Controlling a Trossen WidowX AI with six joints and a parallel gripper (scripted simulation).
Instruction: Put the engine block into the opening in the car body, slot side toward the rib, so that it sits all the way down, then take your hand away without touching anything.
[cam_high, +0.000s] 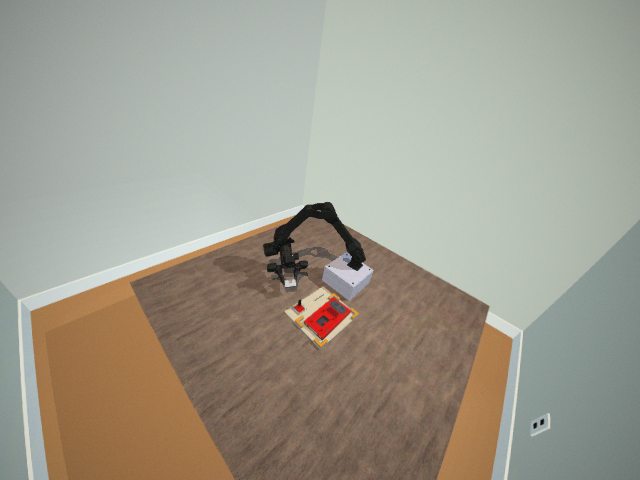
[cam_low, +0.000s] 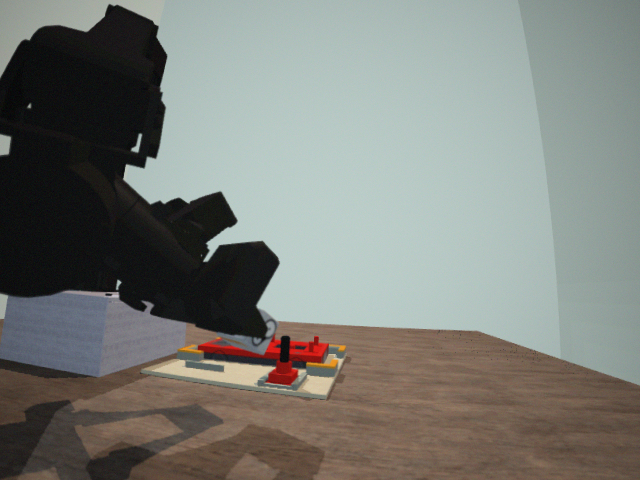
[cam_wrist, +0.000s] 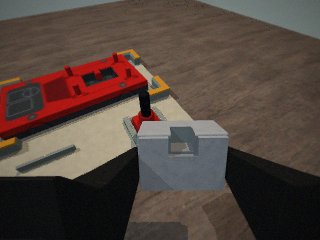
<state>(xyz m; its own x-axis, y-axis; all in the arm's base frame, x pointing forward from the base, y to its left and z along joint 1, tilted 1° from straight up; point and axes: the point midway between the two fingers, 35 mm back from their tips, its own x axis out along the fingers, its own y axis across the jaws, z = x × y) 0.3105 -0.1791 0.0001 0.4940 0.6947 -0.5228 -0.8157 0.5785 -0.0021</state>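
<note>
My gripper tip is 2 cm short of the black post, 8 cm to the right of it and 4 cm above it. Also, from my gripper tip: engine block (1 cm above).
</note>
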